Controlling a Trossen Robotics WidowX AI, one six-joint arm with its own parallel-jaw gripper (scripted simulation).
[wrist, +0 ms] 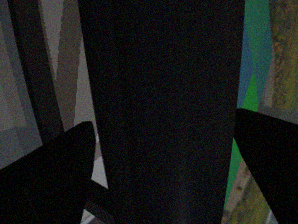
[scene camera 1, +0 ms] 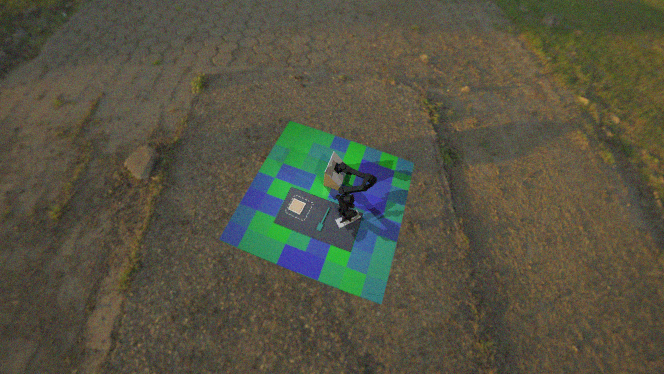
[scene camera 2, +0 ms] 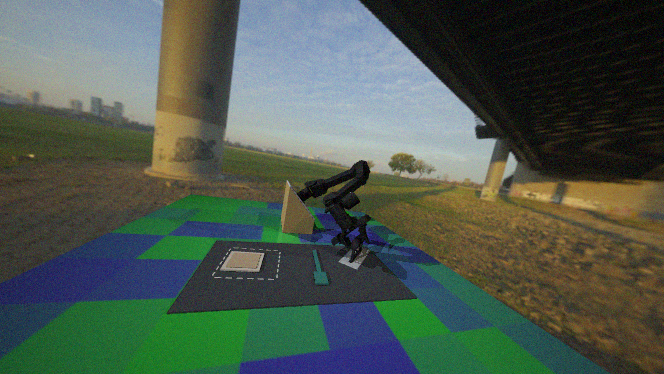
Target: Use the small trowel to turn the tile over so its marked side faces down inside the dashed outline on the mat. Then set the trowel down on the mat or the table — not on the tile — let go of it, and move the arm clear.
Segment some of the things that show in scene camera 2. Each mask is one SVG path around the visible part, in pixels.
My gripper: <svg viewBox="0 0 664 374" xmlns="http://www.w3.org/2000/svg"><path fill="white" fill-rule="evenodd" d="M335 219L335 223L340 226L342 233L331 239L333 246L339 243L353 249L349 236L346 238L346 235L357 227L364 240L370 244L366 233L367 222L371 220L369 215L366 214L357 220L356 217L350 217L345 212Z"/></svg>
A beige tile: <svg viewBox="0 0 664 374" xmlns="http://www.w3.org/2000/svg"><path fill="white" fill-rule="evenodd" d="M220 268L220 271L259 272L264 253L231 251Z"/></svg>
